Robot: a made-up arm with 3 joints.
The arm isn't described. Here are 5 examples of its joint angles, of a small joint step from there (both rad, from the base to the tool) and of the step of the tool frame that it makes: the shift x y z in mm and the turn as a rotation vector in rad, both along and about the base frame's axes.
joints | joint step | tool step
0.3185 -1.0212 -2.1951 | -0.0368 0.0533 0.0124 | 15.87 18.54 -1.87 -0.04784 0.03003 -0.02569
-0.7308 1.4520 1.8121 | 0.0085 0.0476 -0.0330 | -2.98 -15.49 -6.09 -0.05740 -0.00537 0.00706
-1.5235 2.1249 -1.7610 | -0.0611 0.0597 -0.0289 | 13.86 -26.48 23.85 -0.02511 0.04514 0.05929
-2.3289 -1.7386 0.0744 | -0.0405 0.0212 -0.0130 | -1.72 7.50 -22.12 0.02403 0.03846 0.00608
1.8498 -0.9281 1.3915 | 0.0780 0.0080 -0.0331 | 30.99 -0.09 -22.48 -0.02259 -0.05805 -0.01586
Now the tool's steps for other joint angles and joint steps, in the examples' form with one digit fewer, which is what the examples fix.
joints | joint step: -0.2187 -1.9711 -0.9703 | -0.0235 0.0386 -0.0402
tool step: 14.2 15.4 13.0 -0.0290 0.0085 0.0451
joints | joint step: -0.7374 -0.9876 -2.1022 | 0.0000 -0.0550 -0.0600
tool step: 1.9 -15.0 6.2 0.0750 0.0317 0.0008
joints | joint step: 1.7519 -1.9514 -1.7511 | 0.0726 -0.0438 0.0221
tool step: 21.4 -17.3 -21.1 0.0104 -0.0639 0.0472
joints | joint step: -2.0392 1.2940 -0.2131 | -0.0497 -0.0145 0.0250
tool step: 20.9 4.9 10.4 0.0143 0.0427 -0.0241
